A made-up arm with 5 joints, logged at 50 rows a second.
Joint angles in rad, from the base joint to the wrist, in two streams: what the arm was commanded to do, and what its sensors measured. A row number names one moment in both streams.
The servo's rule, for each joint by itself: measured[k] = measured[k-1] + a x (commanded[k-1-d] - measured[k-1]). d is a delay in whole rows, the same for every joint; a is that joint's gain. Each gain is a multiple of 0.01, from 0.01 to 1. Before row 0 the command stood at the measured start. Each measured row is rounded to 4 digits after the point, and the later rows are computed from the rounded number. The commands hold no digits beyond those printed.
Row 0, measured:
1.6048, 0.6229, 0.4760, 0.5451, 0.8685
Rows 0 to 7, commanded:
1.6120, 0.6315, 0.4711, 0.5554, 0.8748
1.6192, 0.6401, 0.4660, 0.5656, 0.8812
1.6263, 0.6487, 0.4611, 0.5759, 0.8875
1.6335, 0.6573, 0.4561, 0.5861, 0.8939
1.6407, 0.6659, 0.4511, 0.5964, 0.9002
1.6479, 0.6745, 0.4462, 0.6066, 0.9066
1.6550, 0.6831, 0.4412, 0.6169, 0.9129
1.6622, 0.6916, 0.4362, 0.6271, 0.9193
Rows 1 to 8, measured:
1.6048, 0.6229, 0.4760, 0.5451, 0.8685
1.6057, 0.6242, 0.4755, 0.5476, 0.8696
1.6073, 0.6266, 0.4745, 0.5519, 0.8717
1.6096, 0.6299, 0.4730, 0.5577, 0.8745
1.6125, 0.6340, 0.4711, 0.5645, 0.8780
1.6159, 0.6388, 0.4689, 0.5722, 0.8820
1.6197, 0.6442, 0.4664, 0.5805, 0.8864
1.6239, 0.6500, 0.4636, 0.5892, 0.8912
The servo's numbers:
d 1
a 0.12 0.15 0.11 0.24 0.18

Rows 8 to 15, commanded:
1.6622, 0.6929, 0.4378, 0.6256, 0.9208
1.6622, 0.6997, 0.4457, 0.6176, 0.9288
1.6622, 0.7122, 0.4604, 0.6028, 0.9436
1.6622, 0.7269, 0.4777, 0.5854, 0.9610
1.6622, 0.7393, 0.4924, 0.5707, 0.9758
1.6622, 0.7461, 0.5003, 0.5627, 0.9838
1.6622, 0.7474, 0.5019, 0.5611, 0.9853
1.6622, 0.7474, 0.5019, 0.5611, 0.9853
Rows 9 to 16, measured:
1.6285, 0.6562, 0.4606, 0.5983, 0.8963
1.6325, 0.6617, 0.4581, 0.6049, 0.9007
1.6361, 0.6674, 0.4567, 0.6079, 0.9058
1.6392, 0.6741, 0.4571, 0.6067, 0.9126
1.6420, 0.6820, 0.4594, 0.6016, 0.9213
1.6444, 0.6906, 0.4630, 0.5942, 0.9311
1.6465, 0.6989, 0.4671, 0.5866, 0.9406
1.6484, 0.7062, 0.4709, 0.5805, 0.9486

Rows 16 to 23, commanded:
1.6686, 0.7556, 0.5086, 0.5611, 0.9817
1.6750, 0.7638, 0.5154, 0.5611, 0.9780
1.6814, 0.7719, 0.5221, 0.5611, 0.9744
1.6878, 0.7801, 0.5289, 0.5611, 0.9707
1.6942, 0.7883, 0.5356, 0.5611, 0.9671
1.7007, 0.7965, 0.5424, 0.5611, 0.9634
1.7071, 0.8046, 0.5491, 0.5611, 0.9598
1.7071, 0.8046, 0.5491, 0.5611, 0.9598
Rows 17 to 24, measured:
1.6501, 0.7124, 0.4743, 0.5758, 0.9552
1.6523, 0.7189, 0.4781, 0.5723, 0.9600
1.6550, 0.7256, 0.4822, 0.5696, 0.9632
1.6582, 0.7325, 0.4866, 0.5676, 0.9652
1.6618, 0.7396, 0.4913, 0.5660, 0.9662
1.6657, 0.7469, 0.4962, 0.5648, 0.9664
1.6699, 0.7543, 0.5013, 0.5639, 0.9659
1.6744, 0.7618, 0.5066, 0.5632, 0.9648

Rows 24 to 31, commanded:
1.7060, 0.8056, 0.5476, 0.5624, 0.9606
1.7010, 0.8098, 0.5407, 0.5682, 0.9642
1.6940, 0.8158, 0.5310, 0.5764, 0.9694
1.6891, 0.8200, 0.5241, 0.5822, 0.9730
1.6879, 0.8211, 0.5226, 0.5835, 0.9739
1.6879, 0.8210, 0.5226, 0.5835, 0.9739
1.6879, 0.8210, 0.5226, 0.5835, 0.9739
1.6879, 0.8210, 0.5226, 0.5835, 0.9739
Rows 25 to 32, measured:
1.6783, 0.7682, 0.5113, 0.5627, 0.9639
1.6816, 0.7738, 0.5153, 0.5626, 0.9633
1.6839, 0.7792, 0.5181, 0.5639, 0.9635
1.6851, 0.7847, 0.5195, 0.5669, 0.9646
1.6856, 0.7900, 0.5200, 0.5706, 0.9661
1.6859, 0.7947, 0.5203, 0.5737, 0.9675
1.6861, 0.7986, 0.5206, 0.5761, 0.9687
1.6863, 0.8020, 0.5208, 0.5779, 0.9696

